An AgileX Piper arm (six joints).
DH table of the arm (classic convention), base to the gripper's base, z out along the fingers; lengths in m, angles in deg. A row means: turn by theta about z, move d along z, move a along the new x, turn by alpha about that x. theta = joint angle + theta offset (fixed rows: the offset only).
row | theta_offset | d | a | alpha
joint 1 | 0.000 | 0.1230 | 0.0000 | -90.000
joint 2 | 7.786 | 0.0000 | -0.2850 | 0.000
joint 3 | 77.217 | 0.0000 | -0.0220 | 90.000
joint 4 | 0.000 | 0.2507 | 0.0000 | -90.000
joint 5 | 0.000 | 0.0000 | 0.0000 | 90.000
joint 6 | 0.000 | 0.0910 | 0.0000 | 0.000
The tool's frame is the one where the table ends.
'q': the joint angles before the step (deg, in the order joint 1, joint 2, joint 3, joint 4, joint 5, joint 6). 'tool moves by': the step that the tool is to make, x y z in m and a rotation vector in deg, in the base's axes. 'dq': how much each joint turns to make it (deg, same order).
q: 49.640, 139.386, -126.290, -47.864, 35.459, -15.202
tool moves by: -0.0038, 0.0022, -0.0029, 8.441, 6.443, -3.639
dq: 0.003, -0.125, -0.012, 6.540, 0.003, 5.211
